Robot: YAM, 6 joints.
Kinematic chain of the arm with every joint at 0, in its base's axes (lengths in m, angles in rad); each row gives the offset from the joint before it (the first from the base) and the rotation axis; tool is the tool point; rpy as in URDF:
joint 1: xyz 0 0 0.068 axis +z
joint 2: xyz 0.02 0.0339 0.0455 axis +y
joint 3: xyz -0.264 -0.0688 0 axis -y
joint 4: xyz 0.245 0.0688 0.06 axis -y
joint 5: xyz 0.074 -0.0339 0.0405 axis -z
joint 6: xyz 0.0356 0 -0.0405 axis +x
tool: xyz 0 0 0 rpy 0 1.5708 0
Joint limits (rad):
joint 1: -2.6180..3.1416
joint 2: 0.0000..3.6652
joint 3: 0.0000..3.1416
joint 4: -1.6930..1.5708
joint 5: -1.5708..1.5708
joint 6: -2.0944..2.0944
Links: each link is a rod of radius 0.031 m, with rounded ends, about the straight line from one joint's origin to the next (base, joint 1, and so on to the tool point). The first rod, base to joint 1, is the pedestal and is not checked.
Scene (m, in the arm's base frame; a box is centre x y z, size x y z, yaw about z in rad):
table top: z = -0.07
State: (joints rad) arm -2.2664 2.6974 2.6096 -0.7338 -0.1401 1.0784
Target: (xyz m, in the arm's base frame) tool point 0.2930 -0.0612 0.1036
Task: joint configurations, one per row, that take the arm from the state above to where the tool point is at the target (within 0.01 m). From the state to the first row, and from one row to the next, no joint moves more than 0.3 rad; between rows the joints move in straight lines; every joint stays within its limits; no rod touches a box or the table.
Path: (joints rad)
1: -1.9775 2.6218 2.4220 -0.8352 -0.1663 1.0784
2: -1.6885 2.5462 2.2345 -0.9366 -0.1926 1.0784
3: -1.3996 2.4706 2.0469 -1.0380 -0.2188 1.0784
4: -1.1106 2.3951 1.8593 -1.1394 -0.2450 1.0784
5: -0.8217 2.3195 1.6718 -1.2408 -0.2712 1.0784
6: -0.5327 2.2439 1.4842 -1.3421 -0.2975 1.0784
7: -0.2438 2.1683 1.2966 -1.4435 -0.3237 1.0784

